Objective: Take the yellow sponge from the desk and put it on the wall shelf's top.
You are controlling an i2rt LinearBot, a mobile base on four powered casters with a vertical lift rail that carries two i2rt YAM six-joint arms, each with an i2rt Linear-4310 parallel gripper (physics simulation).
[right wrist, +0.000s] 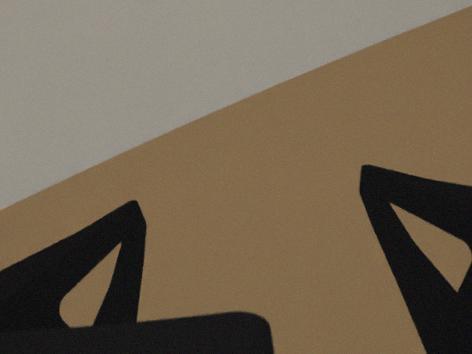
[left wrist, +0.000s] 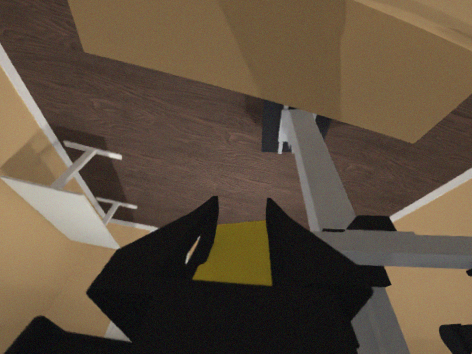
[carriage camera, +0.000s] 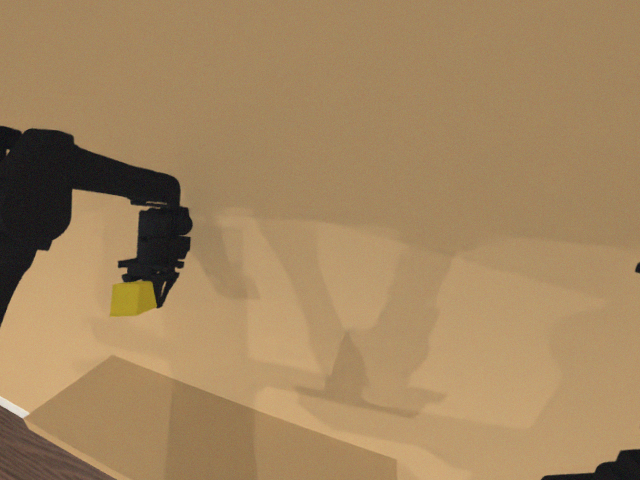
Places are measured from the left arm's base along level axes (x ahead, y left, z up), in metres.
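Where they show: left gripper, fingertip midpoint: (left wrist: 242, 203) (carriage camera: 150, 306); right gripper, fingertip midpoint: (right wrist: 249, 195).
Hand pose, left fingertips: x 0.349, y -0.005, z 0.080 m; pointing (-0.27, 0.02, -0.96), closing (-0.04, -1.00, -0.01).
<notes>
After its pixels a point has its place.
The yellow sponge (carriage camera: 129, 299) {x 0.272, y -0.029, z 0.152 m} (left wrist: 235, 255) {x 0.351, y -0.004, z 0.117 m} is held between the fingers of my left gripper (left wrist: 242, 203) {x 0.349, y -0.005, z 0.080 m}, which is shut on it. In the carriage view the sponge hangs in the air above the left part of the wall shelf's tan top (carriage camera: 113, 397) {x 0.465, y 0.270, z -0.393 m}, with a gap between them. The shelf top also shows at the top of the left wrist view (left wrist: 175, 45) {x 0.379, y 0.202, z -0.393 m}. My right gripper (right wrist: 249, 195) {x 0.038, y -0.639, z 0.434 m} is open, with tan wall and pale ceiling behind its fingers. The lower side of the sponge that faces the shelf is hidden in the carriage view.
The white desk (left wrist: 65, 212) {x -1.068, y 2.113, z -0.672 m} stands by the wall at the left of the left wrist view, far below. The grey lift rail (left wrist: 320, 170) rises beside the shelf's edge, and a grey crossbeam (left wrist: 410, 248) joins it. Arm shadows fall on the wall and across the shelf.
</notes>
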